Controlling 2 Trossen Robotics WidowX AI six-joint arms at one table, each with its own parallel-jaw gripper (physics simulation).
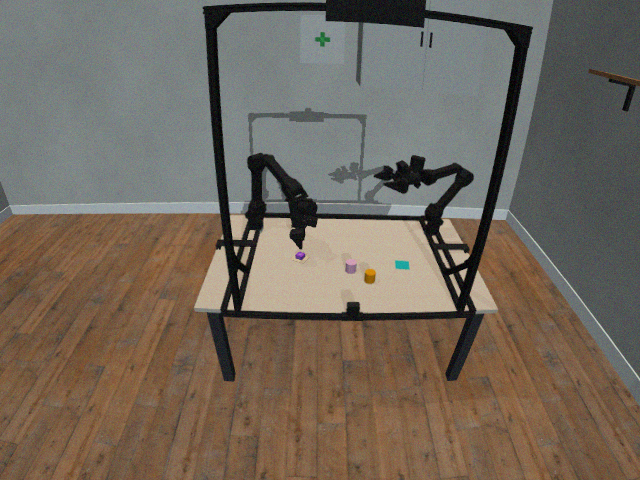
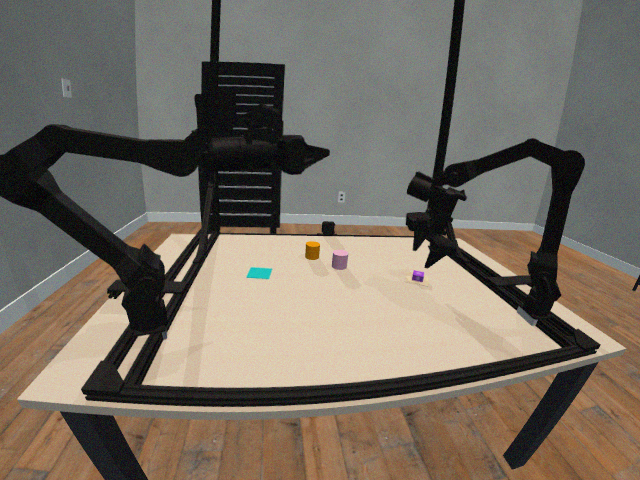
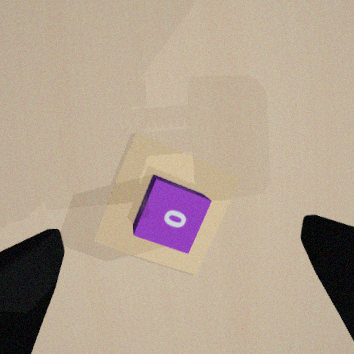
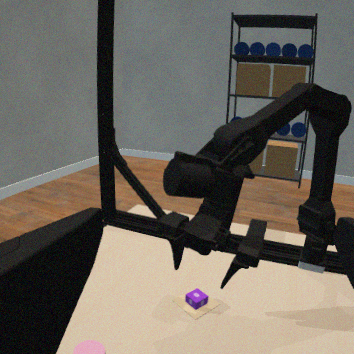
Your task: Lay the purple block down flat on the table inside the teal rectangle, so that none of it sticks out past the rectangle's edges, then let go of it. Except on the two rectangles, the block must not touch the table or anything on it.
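Frame: origin at the left arm's base, x ahead, y left, z up, level; millimetres.
Seen in the pictures: left gripper, fingertip midpoint: (image 1: 302, 244) (image 2: 419, 258) (image 3: 183, 235) (image 4: 198, 277); right gripper, fingertip midpoint: (image 1: 378, 180) (image 2: 317, 150) (image 4: 222, 225); left arm's base, link origin: (image 1: 255, 227) (image 2: 535, 311) (image 4: 312, 257); right arm's base, link origin: (image 1: 432, 232) (image 2: 148, 324).
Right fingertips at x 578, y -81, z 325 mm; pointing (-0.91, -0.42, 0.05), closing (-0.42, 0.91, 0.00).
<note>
Pixels of each thing's middle, then the offset from my right fingertips to it. "spot": a spot on its surface instead.
- purple block, body centre: (image 3: 169, 212) (image 4: 196, 298) (image 2: 418, 276) (image 1: 300, 255) dx -322, dy -128, dz -334 mm
- tan rectangle, surface spot: (image 3: 168, 256) spot: dx -353, dy -129, dz -343 mm
- teal rectangle, surface spot: (image 2: 259, 272) (image 1: 402, 265) spot: dx +136, dy -134, dz -343 mm
- pink cylinder, body centre: (image 2: 339, 259) (image 1: 350, 266) dx -95, dy -198, dz -321 mm
- orange cylinder, body centre: (image 2: 312, 250) (image 1: 370, 276) dx -14, dy -260, dz -322 mm
- small black box, surface spot: (image 1: 352, 307) spot: dx -83, dy -487, dz -295 mm
The purple block (image 1: 300, 255) (image 2: 418, 275) (image 3: 172, 214) (image 4: 197, 298), marked with a white 0, lies flat on a tan rectangle (image 3: 168, 256) (image 4: 197, 312) on the table. My left gripper (image 1: 297, 243) (image 2: 424, 256) (image 3: 183, 235) (image 4: 198, 277) is open, points down and hangs a little above the block, with one finger on each side of it and neither touching it. The teal rectangle (image 1: 402, 265) (image 2: 259, 272) lies far off on the other side of the table. My right gripper (image 1: 380, 175) (image 2: 325, 152) is open and empty, held high above the table.
A pink cylinder (image 1: 350, 266) (image 2: 339, 260) (image 4: 89, 347) and an orange cylinder (image 1: 370, 275) (image 2: 312, 250) stand between the block and the teal rectangle. A black frame (image 1: 215, 143) rings the table. A small black box (image 1: 352, 307) (image 2: 328, 228) sits on the table's rim.
</note>
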